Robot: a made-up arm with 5 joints.
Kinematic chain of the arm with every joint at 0, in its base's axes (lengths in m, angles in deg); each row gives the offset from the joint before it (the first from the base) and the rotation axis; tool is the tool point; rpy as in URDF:
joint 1: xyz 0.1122 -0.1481 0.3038 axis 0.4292 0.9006 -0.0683
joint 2: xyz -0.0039 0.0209 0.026 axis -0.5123 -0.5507 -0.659
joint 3: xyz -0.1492 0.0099 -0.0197 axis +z
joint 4: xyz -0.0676 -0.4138 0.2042 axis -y
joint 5: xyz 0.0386 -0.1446 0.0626 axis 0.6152 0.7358 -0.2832
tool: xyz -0.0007 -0.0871 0.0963 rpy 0 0 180
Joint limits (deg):
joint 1: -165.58..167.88
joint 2: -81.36..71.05
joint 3: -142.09..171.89
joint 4: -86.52..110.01
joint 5: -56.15..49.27
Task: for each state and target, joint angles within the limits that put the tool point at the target. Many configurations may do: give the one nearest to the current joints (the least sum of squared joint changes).
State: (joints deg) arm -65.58 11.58 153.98 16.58 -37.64
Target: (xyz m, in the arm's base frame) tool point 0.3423 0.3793 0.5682
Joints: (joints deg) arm -26.13 30.87 160.92 57.51 -56.15
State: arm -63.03 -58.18 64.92 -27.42 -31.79
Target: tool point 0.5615 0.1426 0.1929
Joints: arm -5.63 -81.36 61.38 -66.53 -14.96
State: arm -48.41 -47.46 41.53 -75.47 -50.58
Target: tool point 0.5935 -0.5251 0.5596
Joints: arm -44.80 -77.56 0.86 -36.71 -34.75
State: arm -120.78 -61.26 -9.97 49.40 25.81
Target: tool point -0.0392 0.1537 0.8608
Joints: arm -136.29 -70.60 46.82 38.00 30.26
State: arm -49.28 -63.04 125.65 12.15 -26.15
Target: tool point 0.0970 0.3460 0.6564
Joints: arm -76.89 -36.14 111.55 10.25 -39.73
